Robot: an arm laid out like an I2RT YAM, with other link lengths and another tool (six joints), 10 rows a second.
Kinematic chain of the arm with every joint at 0, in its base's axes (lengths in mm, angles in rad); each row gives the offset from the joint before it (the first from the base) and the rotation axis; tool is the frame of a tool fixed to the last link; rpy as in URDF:
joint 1: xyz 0 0 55.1 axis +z
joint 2: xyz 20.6 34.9 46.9 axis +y
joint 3: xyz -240.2 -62.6 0 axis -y
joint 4: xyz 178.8 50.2 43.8 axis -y
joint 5: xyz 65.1 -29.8 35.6 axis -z
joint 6: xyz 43.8 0 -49.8 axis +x
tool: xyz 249 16 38 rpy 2.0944 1.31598 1.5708
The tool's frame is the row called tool.
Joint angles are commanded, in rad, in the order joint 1, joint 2, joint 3, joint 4, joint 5, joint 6. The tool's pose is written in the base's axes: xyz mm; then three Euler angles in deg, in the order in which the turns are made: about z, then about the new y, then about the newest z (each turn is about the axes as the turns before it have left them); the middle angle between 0 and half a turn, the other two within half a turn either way. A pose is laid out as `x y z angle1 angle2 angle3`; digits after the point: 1 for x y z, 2 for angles.
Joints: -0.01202, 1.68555, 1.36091, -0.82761, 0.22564, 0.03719
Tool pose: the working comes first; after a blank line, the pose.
Where each joint sits with the arm in this pose, in the base's axes (m; each line is computed from the numbers above, not from the rounded line before):
joint 1: 0.0000 0.0000 0.0551
joint 2: 0.0210 0.0346 0.1020
joint 3: 0.0478 -0.0283 0.3406
joint 4: 0.2318 0.0197 0.3251
joint 5: 0.2904 -0.0108 0.2801
joint 6: 0.2621 -0.0203 0.2208
the tool: 0.3968 -0.0634 0.0118

396.8 -63.4 11.8 -76.42 137.04 -48.89
